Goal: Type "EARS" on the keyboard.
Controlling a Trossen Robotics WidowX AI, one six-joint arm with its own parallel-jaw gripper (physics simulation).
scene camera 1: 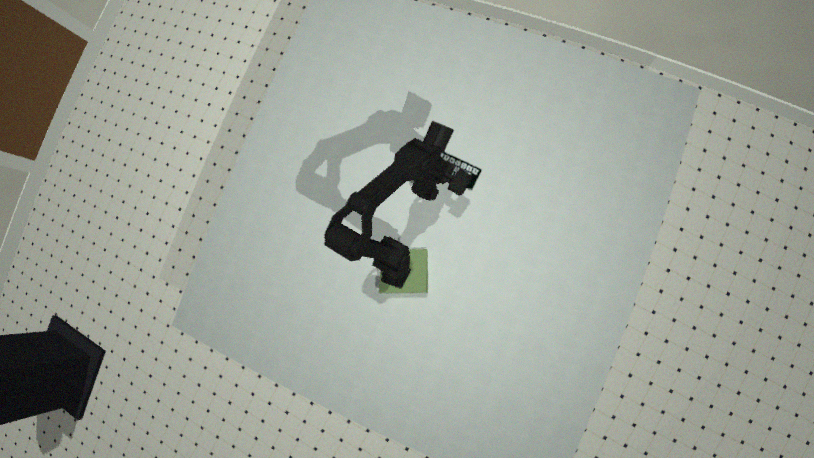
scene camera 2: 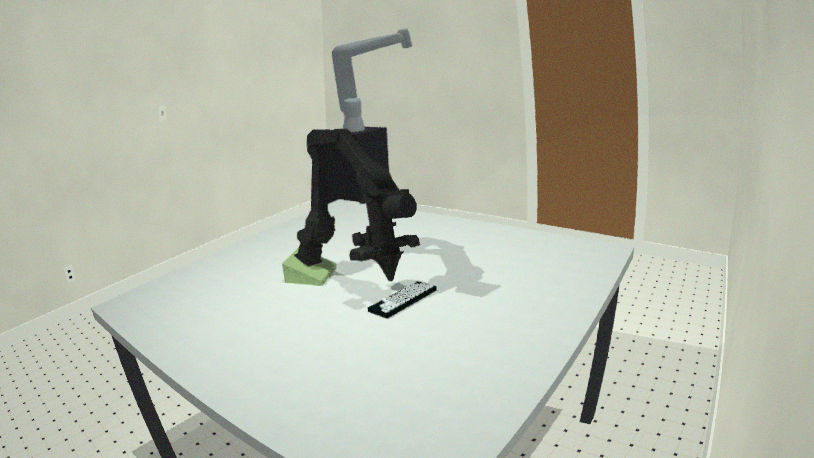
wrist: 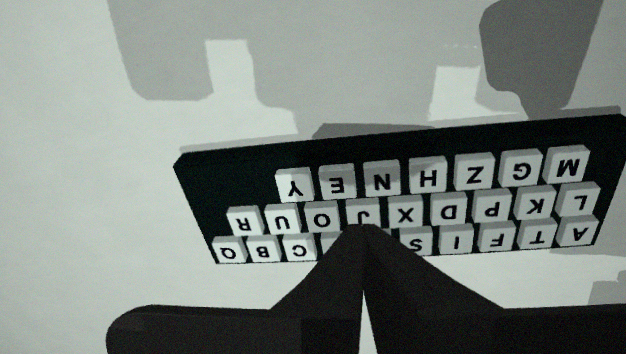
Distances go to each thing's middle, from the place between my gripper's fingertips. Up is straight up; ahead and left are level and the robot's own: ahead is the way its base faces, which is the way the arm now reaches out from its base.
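Black keyboard [scene camera 2: 414,289] seen 1 cm to the left of my hand, 3 cm ahead of it and 5 cm below it.
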